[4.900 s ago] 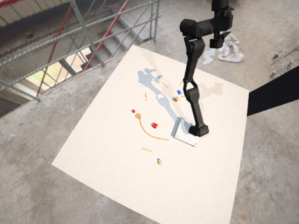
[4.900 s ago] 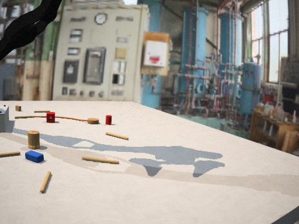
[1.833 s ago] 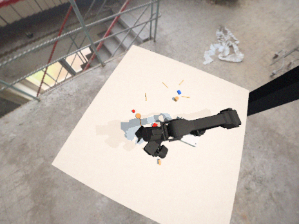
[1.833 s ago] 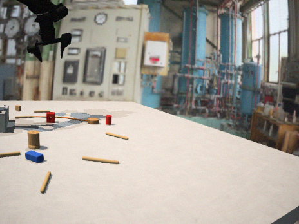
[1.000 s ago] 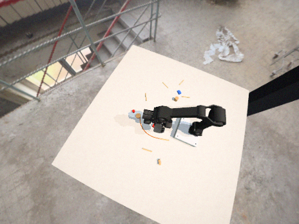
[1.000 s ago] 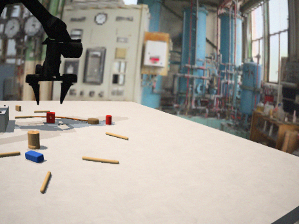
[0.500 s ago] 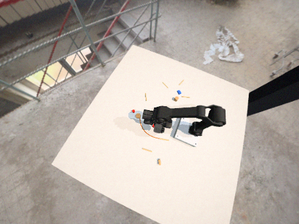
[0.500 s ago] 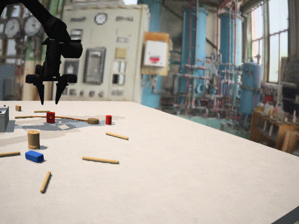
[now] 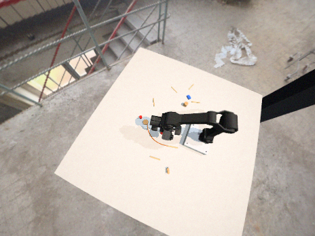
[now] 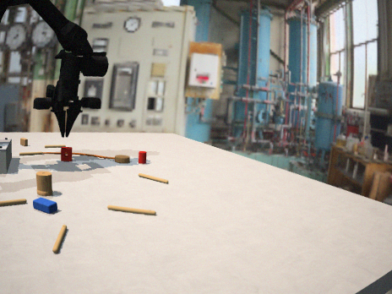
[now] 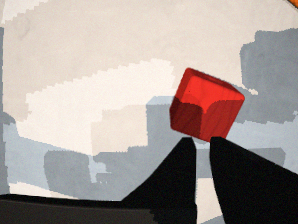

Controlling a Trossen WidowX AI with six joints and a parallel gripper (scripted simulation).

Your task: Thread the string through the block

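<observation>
Now: the red block 10 mm ahead of my gripper tip, 10 mm to the left of it and 40 mm below it. Also, from my gripper tip: round wooden button: 160 mm ahead, 50 mm below; stick: 90 mm behind, 70 mm to the left, 60 mm below; red cylinder: 210 mm ahead, 10 mm to the right, 50 mm below.
</observation>
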